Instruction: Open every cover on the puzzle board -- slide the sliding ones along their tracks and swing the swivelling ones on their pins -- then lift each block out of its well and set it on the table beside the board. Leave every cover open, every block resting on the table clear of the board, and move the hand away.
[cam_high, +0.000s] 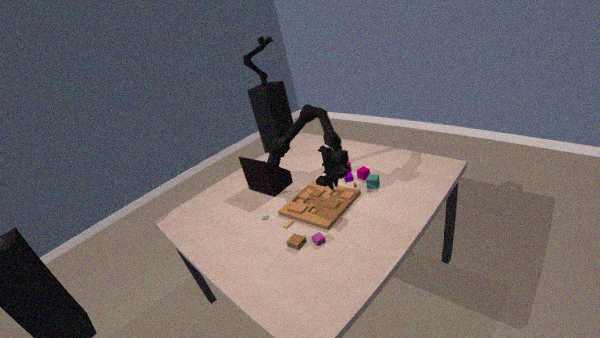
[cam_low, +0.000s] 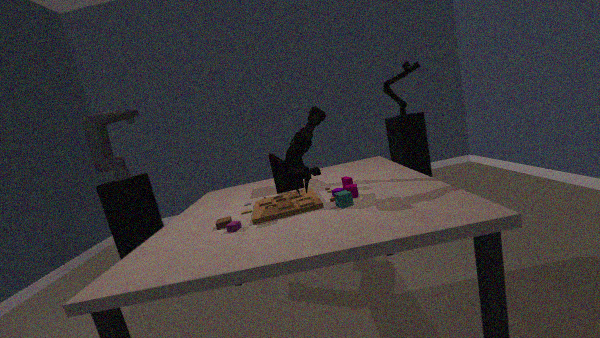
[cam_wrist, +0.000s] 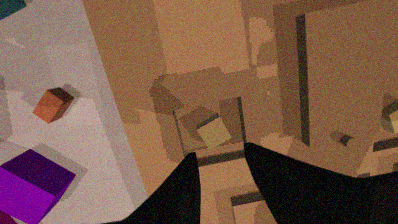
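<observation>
The small orange block lies 120 mm to the left of my gripper tip, 40 mm below it and 40 mm ahead of it. Also, from my gripper tip: magenta block (210 mm to the left, 50 mm ahead, 30 mm below); then brown block (360 mm to the right, 40 mm below, 30 mm ahead); then teal block (150 mm to the left, 140 mm ahead, 20 mm below).
</observation>
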